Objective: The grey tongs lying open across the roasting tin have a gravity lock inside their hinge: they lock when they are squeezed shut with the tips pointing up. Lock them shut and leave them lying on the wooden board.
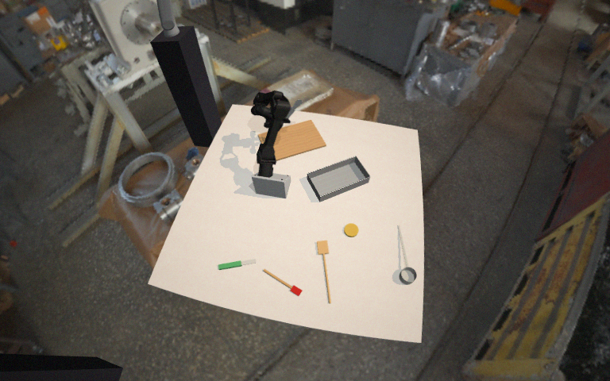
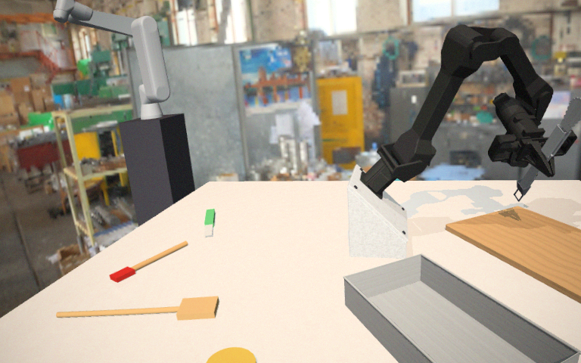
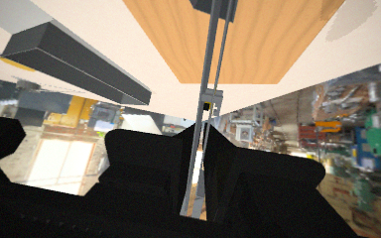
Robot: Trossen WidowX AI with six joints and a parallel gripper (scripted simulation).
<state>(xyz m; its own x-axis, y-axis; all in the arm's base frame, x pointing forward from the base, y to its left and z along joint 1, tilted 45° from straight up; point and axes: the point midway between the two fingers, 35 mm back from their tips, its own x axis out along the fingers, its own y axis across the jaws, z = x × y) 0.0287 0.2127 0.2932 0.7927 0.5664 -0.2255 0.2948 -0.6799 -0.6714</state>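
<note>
The small yellow mark lies 50 mm behind my gripper tip, 20 mm to the right of it and 10 mm below it. Also, from my gripper tip: wooden board 150 mm below; then yellow disc 410 mm ahead, 540 mm to the right, 150 mm below; then grey roasting tin 310 mm ahead, 250 mm to the right, 130 mm below.
</note>
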